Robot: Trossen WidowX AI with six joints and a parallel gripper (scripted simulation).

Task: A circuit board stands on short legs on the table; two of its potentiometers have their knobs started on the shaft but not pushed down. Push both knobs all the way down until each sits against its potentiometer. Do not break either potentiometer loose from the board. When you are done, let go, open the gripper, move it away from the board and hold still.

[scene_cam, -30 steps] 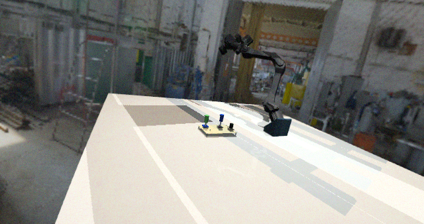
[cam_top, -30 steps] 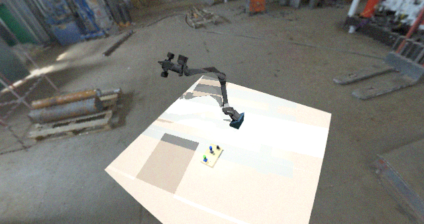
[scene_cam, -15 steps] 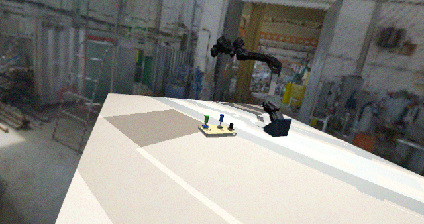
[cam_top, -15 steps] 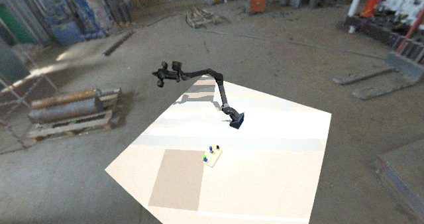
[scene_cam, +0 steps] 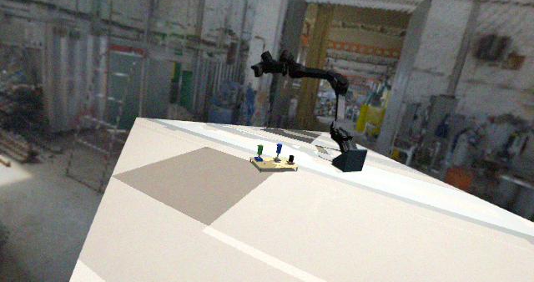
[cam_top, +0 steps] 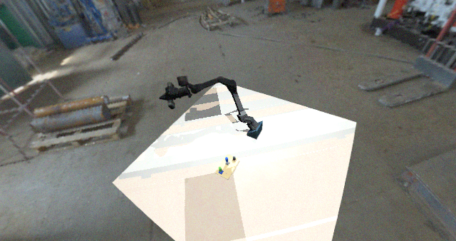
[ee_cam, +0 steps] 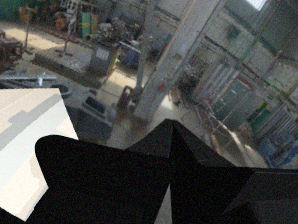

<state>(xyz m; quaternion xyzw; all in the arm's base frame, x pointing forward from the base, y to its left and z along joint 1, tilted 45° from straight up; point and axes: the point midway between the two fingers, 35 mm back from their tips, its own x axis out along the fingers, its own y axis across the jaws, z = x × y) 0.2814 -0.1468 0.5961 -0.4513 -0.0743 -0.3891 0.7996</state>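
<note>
The blue knob is 54 cm to the left of my gripper tip and 29 cm below it. Round my gripper tip: green knob 54 cm to the left, 29 cm below, 7 cm ahead.
</note>
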